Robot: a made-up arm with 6 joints. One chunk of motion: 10 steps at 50 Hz.
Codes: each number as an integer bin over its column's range. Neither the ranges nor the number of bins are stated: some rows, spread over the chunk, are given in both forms.
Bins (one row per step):
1: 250 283 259 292 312 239
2: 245 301 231 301 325 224
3: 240 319 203 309 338 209
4: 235 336 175 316 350 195
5: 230 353 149 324 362 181
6: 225 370 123 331 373 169
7: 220 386 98 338 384 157
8: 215 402 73 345 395 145
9: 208 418 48 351 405 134
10: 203 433 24 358 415 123
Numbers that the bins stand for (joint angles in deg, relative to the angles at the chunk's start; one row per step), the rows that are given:
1: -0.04 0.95 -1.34 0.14 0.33 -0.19
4: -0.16 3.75 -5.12 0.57 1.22 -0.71
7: -0.28 6.40 -8.59 0.95 2.02 -1.16
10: -0.41 8.88 -11.92 1.31 2.75 -1.56
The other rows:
2: -0.08 1.90 -2.60 0.30 0.63 -0.37
3: -0.12 2.86 -3.86 0.44 0.94 -0.55
5: -0.20 4.65 -6.29 0.71 1.50 -0.87
6: -0.24 5.55 -7.46 0.83 1.76 -1.02
8: -0.32 7.24 -9.71 1.08 2.28 -1.30
9: -0.37 8.09 -10.84 1.18 2.51 -1.43

